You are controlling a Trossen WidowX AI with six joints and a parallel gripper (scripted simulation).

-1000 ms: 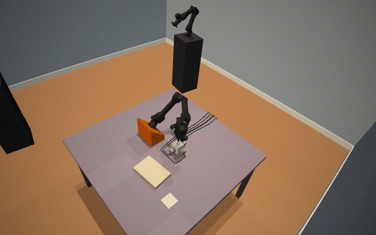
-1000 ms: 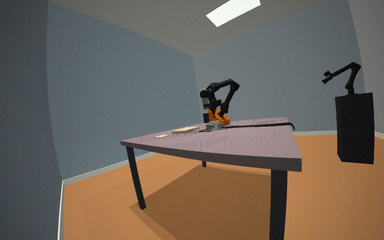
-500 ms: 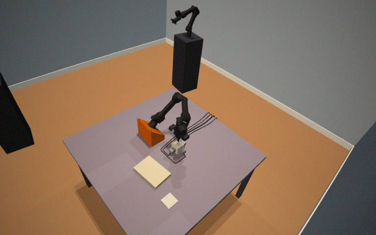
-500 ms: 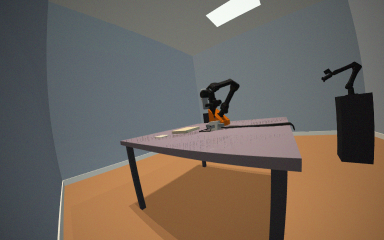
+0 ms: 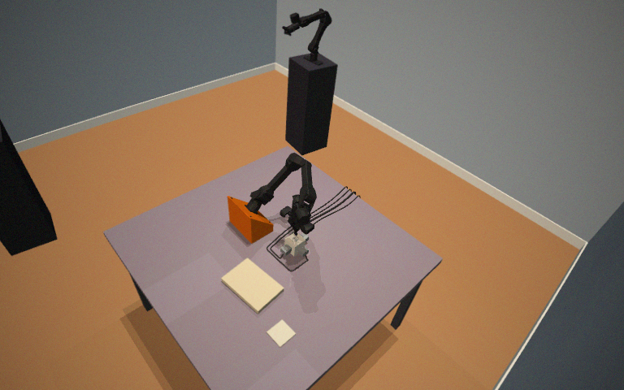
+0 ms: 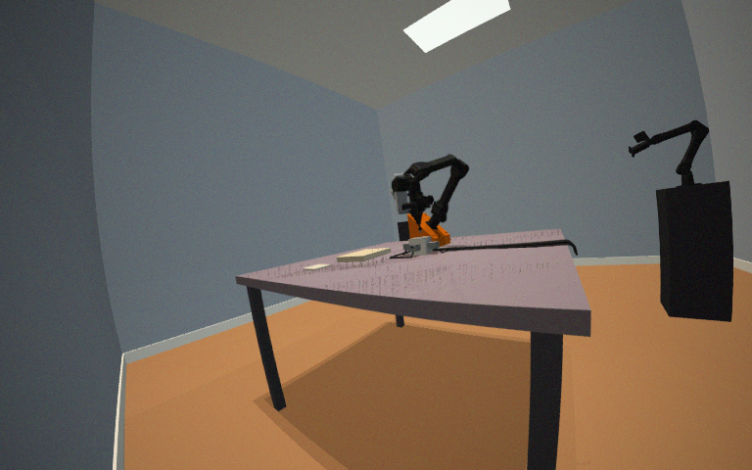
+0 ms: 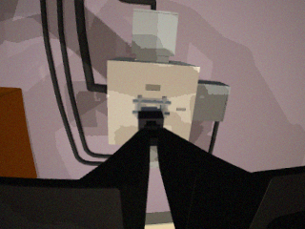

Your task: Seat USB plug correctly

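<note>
The black USB plug lies 20 mm below my gripper tip. The rest, counted from my gripper tip: small beige square (370 mm ahead, 320 mm to the right, 130 mm below); beige slab (90 mm ahead, 300 mm to the right, 120 mm below).
</note>
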